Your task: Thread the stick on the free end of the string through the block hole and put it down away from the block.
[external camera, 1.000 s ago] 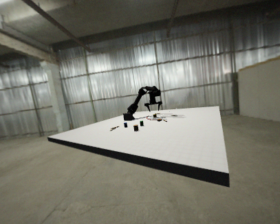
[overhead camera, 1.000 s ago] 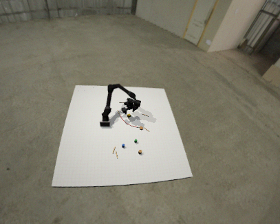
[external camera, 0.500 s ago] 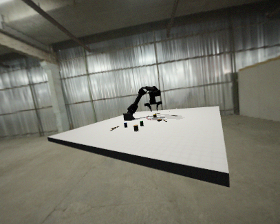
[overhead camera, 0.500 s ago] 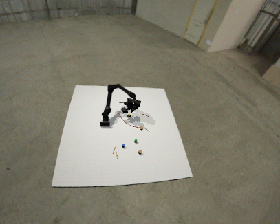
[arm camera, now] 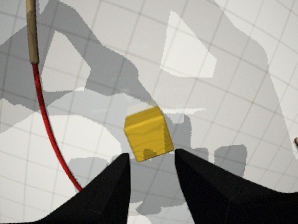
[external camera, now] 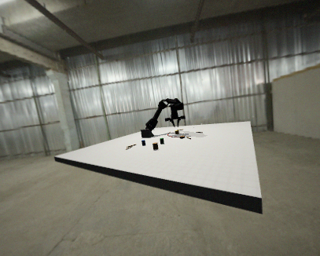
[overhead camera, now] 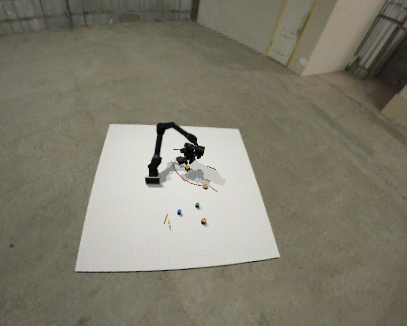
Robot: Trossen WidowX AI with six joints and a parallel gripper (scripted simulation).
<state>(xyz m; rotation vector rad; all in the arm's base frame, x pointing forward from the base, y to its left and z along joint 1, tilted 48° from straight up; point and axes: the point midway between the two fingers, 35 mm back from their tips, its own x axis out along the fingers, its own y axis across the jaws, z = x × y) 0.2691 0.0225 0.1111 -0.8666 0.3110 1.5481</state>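
Right now the yellowish block is 5 cm below my gripper tip. From my gripper tip the other things lie so: green piece (3 cm ahead, 34 cm to the right, 4 cm below); round wooden button (12 cm ahead, 18 cm to the right, 5 cm below); thin wooden stick (11 cm behind, 5 cm to the left, 6 cm below).
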